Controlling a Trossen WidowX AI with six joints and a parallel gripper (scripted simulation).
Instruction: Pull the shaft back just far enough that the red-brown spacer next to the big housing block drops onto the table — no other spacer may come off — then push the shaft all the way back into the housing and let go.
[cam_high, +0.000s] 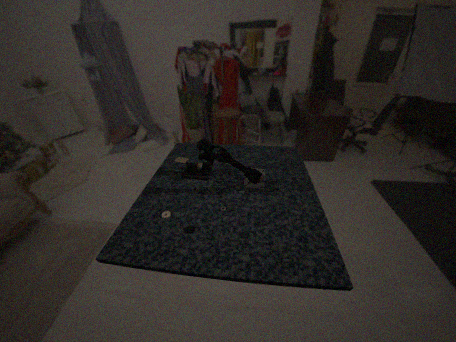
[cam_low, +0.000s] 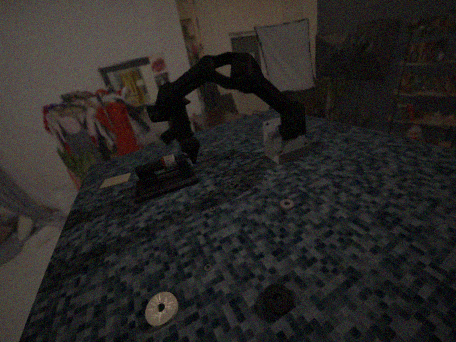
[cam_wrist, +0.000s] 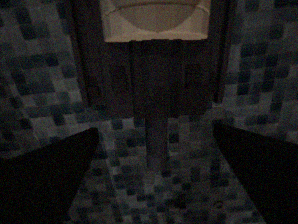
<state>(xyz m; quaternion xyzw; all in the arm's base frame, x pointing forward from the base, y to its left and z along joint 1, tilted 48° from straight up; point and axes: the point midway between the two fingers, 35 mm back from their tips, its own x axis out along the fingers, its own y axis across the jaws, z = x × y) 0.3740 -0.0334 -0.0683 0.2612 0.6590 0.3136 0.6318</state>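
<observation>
My gripper tip is 50 mm short of the shaft and 20 mm below it. From my gripper tip the other things lie so: tan card (340 mm ahead, 150 mm to the right, 60 mm below); then red-brown spacer (100 mm ahead, 20 mm above, 10 mm to the left); then pale spacer (70 mm ahead, 20 mm above).
</observation>
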